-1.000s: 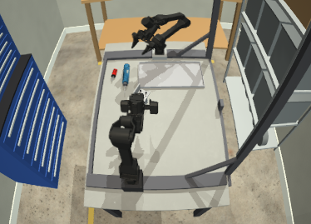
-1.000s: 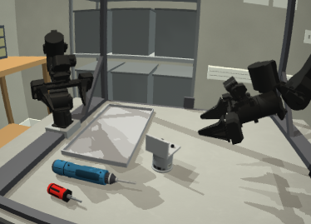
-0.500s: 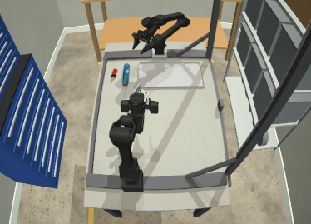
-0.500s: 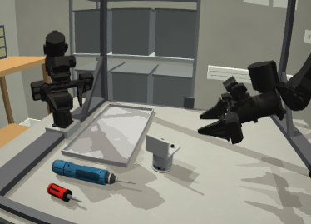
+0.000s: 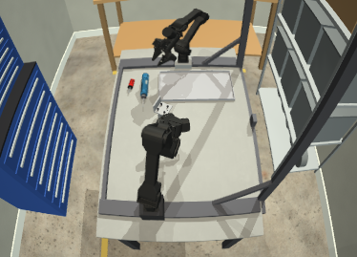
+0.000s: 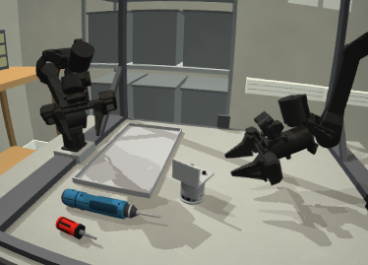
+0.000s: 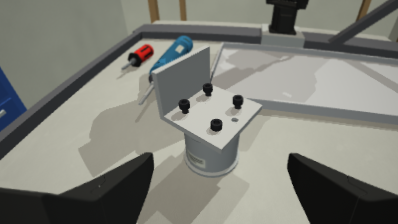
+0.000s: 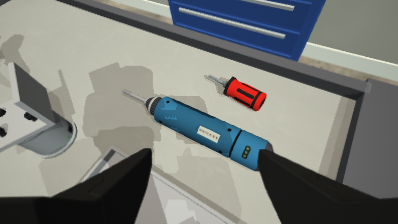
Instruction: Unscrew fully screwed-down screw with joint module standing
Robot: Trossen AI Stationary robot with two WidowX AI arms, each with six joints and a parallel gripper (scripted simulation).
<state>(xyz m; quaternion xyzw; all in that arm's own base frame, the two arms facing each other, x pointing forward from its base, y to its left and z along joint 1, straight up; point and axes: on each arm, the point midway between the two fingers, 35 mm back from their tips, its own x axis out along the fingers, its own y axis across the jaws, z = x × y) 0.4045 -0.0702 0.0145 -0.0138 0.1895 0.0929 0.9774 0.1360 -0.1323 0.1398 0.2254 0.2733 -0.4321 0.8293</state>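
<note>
Right now the screw is 80 mm to the right of my left hand, 40 mm below it and 30 mm ahead of it. The rest, counted from my left hand: joint module: 100 mm to the right, 70 mm below, 40 mm ahead; grey l-shaped bracket: 100 mm to the right, 40 mm ahead, 30 mm below; grey bit: 160 mm ahead, 150 mm to the right, 80 mm below.
</note>
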